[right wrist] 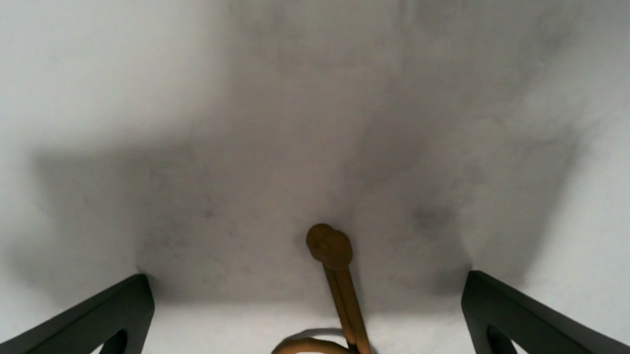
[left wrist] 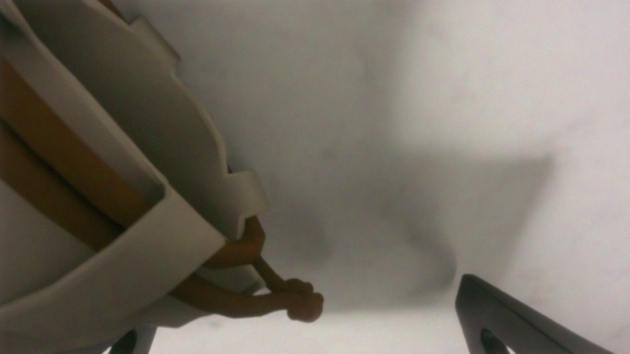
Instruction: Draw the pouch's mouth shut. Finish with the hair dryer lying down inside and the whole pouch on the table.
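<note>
The cream pouch (left wrist: pixel 150 250) fills the left side of the left wrist view, close to the camera, its edge and cord loops showing. A brown cord (left wrist: pixel 220 297) runs through the loops and ends in a knot between the left fingers. My left gripper (left wrist: pixel 310 288) is open; the pouch covers most of its left finger. In the right wrist view a doubled brown cord end (right wrist: pixel 345 295) with a knot lies between the fingers, unpinched, with part of a loop at the bottom edge. My right gripper (right wrist: pixel 308 288) is open. The hair dryer does not show in either view.
The pale, marbled table top (left wrist: pixel 575 75) (right wrist: pixel 100 60) lies beneath both grippers. Broad grey shadows fall across it in both views. The pouch edge stands close beside the left gripper's fingers.
</note>
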